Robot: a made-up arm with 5 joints.
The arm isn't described. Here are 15 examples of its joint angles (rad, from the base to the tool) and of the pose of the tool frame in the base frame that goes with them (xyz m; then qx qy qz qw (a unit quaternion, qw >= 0)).
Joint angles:
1: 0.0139 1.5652 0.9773 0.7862 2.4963
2: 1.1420 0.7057 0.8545 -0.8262 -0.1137
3: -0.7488 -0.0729 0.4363 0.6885 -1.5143
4: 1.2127 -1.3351 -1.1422 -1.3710 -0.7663
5: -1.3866 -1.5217 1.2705 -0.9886 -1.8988
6: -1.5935 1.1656 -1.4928 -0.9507 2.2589
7: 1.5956 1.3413 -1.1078 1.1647 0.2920
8: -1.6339 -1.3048 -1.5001 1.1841 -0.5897
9: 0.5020 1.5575 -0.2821 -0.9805 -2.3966
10: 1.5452 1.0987 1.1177 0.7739 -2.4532
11: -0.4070 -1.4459 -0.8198 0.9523 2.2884
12: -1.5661 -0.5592 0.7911 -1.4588 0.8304
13: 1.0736 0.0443 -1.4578 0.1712 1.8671
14: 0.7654 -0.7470 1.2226 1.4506 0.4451
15: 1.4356 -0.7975 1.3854 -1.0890 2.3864
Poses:
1: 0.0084 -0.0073 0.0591 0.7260 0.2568 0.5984 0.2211
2: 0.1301 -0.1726 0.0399 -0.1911 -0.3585 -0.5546 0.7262
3: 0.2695 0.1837 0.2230 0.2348 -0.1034 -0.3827 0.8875
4: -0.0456 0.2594 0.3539 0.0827 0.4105 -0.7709 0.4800
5: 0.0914 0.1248 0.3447 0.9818 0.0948 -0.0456 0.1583
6: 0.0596 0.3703 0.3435 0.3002 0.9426 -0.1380 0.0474
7: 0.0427 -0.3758 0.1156 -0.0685 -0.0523 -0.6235 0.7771
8: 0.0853 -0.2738 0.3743 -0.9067 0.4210 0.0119 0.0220
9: 0.2966 -0.1390 -0.0347 0.4918 -0.3359 -0.7995 0.0779
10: 0.0519 0.0029 0.0555 0.3000 -0.5785 0.6821 0.3318
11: -0.1287 -0.0900 0.4495 -0.7868 -0.6037 0.1244 0.0314
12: 0.0690 0.2166 0.3300 0.3766 -0.9104 0.1578 0.0661
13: 0.1069 -0.1033 0.5767 -0.9789 -0.1228 0.0595 0.1523
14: 0.1603 -0.1075 0.1843 0.0970 0.1478 -0.1806 0.9675
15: 0.0774 -0.1872 0.2272 -0.8178 0.2673 0.2222 0.4587
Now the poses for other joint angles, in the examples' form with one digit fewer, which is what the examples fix.
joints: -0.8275 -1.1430 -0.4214 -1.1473 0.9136
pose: -0.010 -0.088 0.510 0.016 0.842 0.404 0.358
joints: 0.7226 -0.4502 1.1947 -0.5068 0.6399
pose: 0.215 -0.148 0.184 -0.378 -0.490 -0.052 0.784
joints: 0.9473 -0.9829 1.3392 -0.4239 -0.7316
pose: 0.167 -0.163 0.237 -0.061 -0.728 -0.519 0.444
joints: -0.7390 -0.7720 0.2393 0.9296 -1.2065
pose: 0.206 0.122 0.408 0.465 -0.301 -0.213 0.805
